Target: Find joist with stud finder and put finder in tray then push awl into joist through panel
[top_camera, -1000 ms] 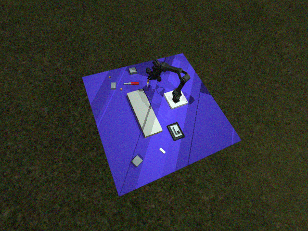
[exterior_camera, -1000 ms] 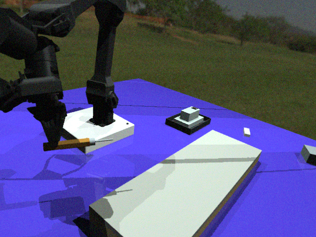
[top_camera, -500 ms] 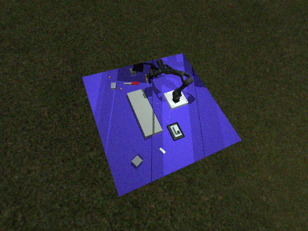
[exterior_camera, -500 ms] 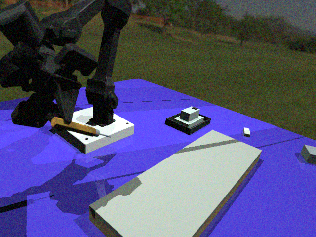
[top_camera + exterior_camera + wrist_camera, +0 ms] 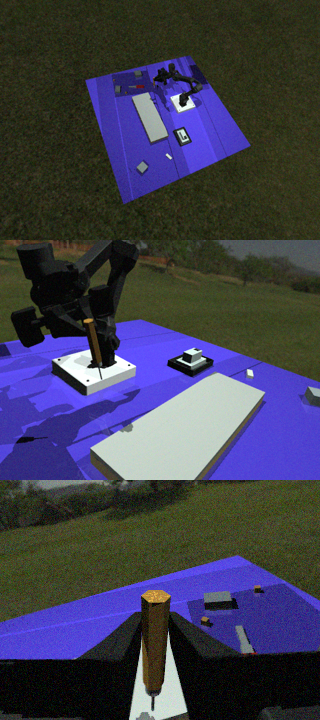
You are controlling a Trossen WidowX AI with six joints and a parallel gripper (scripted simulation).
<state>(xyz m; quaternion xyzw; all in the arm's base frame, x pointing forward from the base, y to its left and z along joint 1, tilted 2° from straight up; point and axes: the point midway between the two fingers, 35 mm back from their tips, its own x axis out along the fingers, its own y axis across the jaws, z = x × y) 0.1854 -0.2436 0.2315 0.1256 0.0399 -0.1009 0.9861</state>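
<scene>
Now: the awl 20 mm to the left of my gripper tip and 50 mm below it. Round my gripper tip: small white block: 180 mm ahead, 650 mm to the left, 250 mm below; then tray: 30 mm behind, 550 mm to the left, 240 mm below; then stud finder: 30 mm behind, 560 mm to the left, 210 mm below.
</scene>
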